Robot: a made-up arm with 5 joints.
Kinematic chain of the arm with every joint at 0, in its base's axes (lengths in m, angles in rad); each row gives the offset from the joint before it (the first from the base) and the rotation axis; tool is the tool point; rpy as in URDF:
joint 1: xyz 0.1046 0 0.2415 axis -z
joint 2: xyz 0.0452 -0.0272 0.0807 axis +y
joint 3: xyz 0.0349 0 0.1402 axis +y
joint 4: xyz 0.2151 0 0.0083 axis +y
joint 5: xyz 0.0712 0.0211 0 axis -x
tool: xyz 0 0 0 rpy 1.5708 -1.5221 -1.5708
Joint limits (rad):
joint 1: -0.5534..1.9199
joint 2: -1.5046..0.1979
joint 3: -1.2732..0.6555
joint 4: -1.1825..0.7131
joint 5: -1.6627..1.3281
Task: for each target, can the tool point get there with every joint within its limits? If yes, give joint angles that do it. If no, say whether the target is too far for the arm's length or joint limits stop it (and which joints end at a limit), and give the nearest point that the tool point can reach.
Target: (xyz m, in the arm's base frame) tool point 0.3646 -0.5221 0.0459
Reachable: no: too far | nearest point 0.2494 -0.2908 0.2667 | short by 0.340 m
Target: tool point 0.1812 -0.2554 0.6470
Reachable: yes | joints 1.2564 -0.2268 -0.5050 0.2901 -1.1456
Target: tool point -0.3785 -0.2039 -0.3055
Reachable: no: too far | nearest point 0.0077 -0.2484 0.2260 | short by 0.658 m
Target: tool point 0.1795 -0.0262 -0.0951
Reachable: no: joint limits stop it (at a limit: joint 2, joint 3, joint 4) | nearest point 0.3453 -0.0842 0.2250 | short by 0.365 m
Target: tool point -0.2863 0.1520 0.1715
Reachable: no: joint limits stop it (at a limit: joint 2, joint 3, joint 4) | nearest point -0.2170 0.1251 0.3831 | short by 0.224 m
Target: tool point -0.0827 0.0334 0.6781
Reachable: yes | joints 0.2087 -0.9873 -0.9903 -0.2743 0.3005
